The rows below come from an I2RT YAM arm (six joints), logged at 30 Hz.
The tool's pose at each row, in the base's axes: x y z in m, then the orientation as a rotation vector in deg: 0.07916, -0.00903, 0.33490, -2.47, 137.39, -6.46; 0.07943, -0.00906, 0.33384, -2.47, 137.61, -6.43; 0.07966, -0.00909, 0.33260, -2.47, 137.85, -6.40; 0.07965, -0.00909, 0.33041, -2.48, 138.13, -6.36; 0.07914, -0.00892, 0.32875, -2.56, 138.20, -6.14; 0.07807, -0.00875, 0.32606, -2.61, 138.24, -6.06; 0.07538, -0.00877, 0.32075, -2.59, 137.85, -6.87; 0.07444, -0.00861, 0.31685, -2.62, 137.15, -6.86; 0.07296, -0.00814, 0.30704, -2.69, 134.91, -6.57; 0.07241, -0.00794, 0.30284, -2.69, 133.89, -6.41; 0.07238, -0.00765, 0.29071, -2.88, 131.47, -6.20; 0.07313, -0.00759, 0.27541, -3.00, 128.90, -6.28; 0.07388, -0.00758, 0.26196, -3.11, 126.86, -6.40; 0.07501, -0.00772, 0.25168, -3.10, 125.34, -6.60; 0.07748, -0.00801, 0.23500, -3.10, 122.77, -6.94; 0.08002, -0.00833, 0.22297, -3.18, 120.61, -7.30
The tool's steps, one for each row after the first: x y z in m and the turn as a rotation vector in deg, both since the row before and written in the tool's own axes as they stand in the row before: 0.00052, 0.00007, 0.00096, -0.03, 0.22, 0.00; 0.00066, 0.00009, 0.00107, -0.03, 0.24, 0.00; 0.00147, 0.00020, 0.00161, -0.04, 0.28, 0.00; 0.00147, 0.00032, 0.00088, -0.18, 0.06, 0.00; 0.00257, 0.00041, 0.00128, -0.07, 0.04, -0.01; 0.00553, 0.00046, 0.00217, 0.61, -0.35, -0.20; 0.00329, 0.00055, 0.00224, 0.02, -0.70, 0.00; 0.00768, 0.00144, 0.00613, -0.12, -2.25, 0.08; 0.00333, 0.00061, 0.00256, -0.07, -1.03, 0.07; 0.00868, 0.00145, 0.00835, -0.09, -2.43, -0.03; 0.01089, 0.00151, 0.01067, 0.15, -2.56, -0.07; 0.00993, 0.00132, 0.00901, 0.15, -2.03, -0.09; 0.00750, 0.00089, 0.00706, 0.23, -1.51, -0.04; 0.01210, 0.00144, 0.01166, 0.38, -2.55, -0.09; 0.00869, 0.00100, 0.00865, 0.35, -2.14, -0.17
